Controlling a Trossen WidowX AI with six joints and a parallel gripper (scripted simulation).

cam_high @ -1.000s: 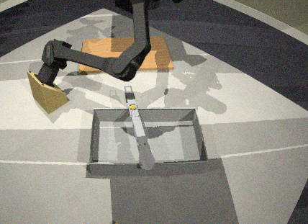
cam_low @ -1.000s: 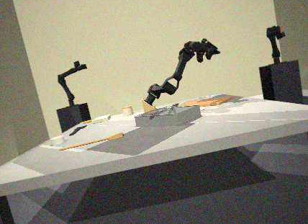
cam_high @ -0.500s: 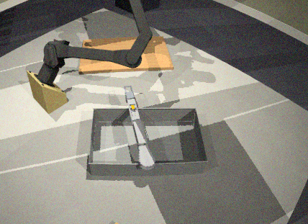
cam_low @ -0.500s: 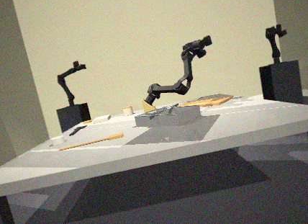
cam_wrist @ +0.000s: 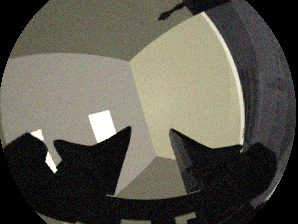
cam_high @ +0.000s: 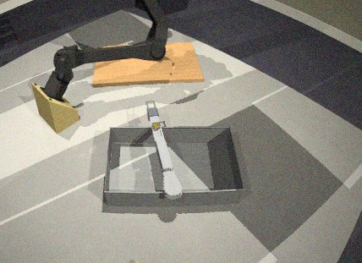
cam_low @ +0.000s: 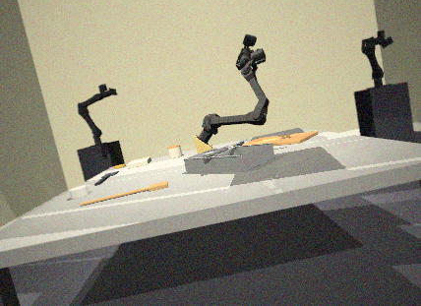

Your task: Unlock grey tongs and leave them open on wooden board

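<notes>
The yellow lock is 46 cm ahead of my gripper tip, 17 cm to the right of it and 48 cm below it. Also, from my gripper tip: wooden board 15 cm ahead, 5 cm to the left, 54 cm below; cup 5 cm behind, 54 cm to the right, 51 cm below; grey roasting tin 55 cm ahead, 21 cm to the right, 52 cm below.
</notes>
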